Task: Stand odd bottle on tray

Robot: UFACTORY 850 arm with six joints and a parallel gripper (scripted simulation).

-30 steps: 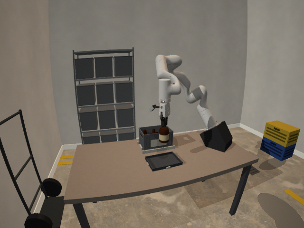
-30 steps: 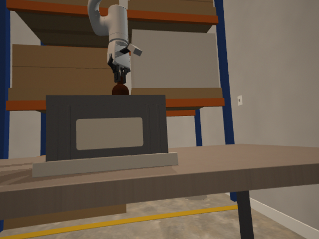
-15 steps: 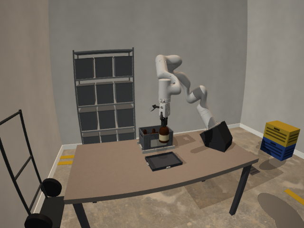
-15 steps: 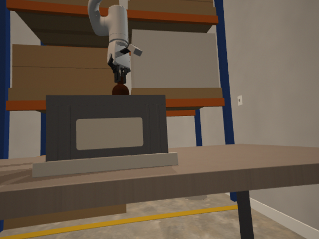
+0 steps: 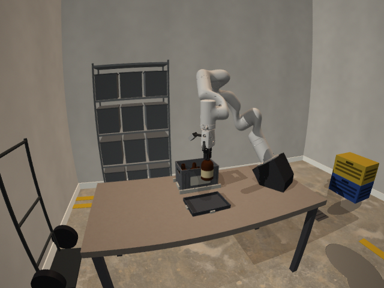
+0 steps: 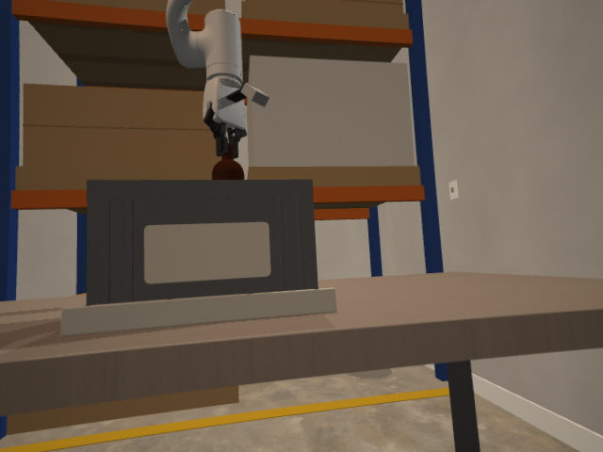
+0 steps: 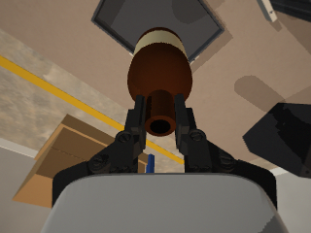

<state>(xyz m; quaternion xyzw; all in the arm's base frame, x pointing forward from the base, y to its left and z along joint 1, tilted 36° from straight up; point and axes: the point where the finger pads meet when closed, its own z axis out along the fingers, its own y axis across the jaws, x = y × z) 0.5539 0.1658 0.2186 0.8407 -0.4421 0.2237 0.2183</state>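
The bottle is 7 cm below my hand. Round my hand: black tray 32 cm below; then dark grey crate 27 cm to the right, 25 cm below, 10 cm behind.
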